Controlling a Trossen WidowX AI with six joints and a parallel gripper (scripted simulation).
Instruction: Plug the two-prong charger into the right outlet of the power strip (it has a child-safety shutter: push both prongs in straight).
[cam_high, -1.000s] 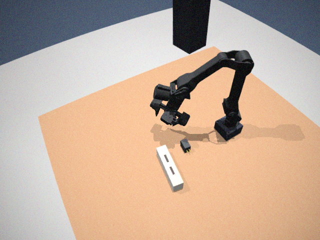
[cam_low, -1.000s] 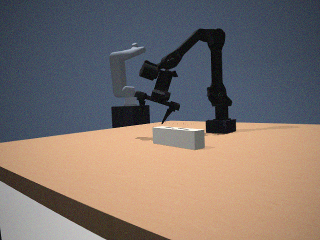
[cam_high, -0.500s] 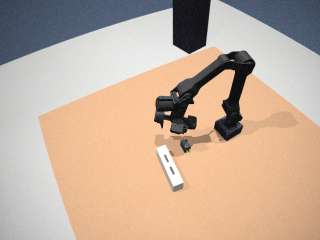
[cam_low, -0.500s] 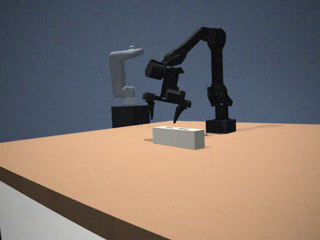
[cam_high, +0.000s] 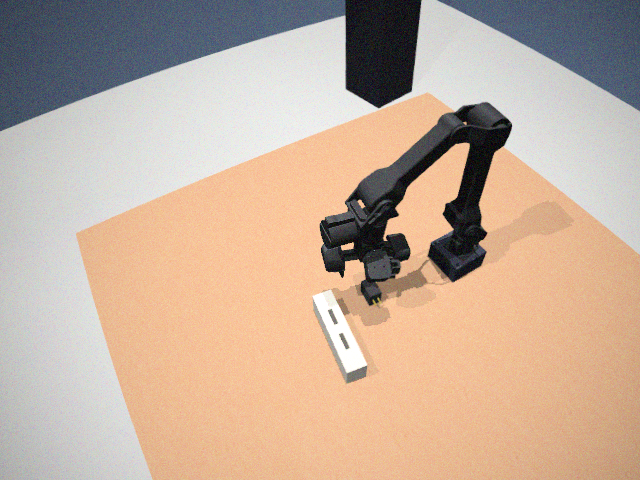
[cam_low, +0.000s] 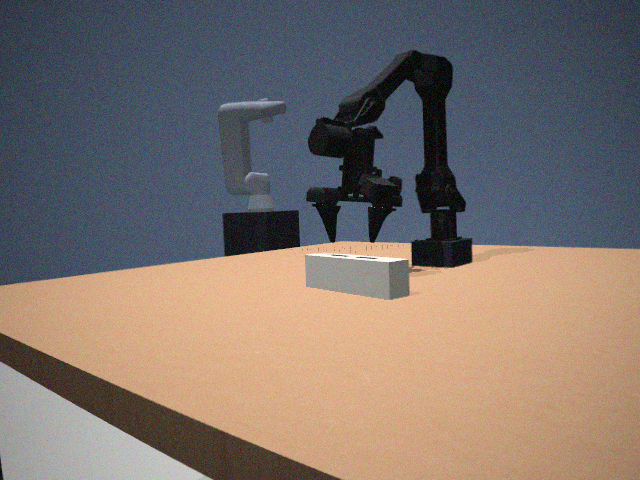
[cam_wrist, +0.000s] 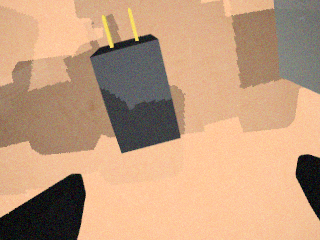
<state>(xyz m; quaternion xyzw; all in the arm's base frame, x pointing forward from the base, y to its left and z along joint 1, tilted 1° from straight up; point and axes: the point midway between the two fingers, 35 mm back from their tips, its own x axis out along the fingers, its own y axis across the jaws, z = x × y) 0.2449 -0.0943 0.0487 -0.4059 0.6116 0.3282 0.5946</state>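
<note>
Now: the two-prong charger 50 mm to the left of my gripper tip and 50 mm below it.
</note>
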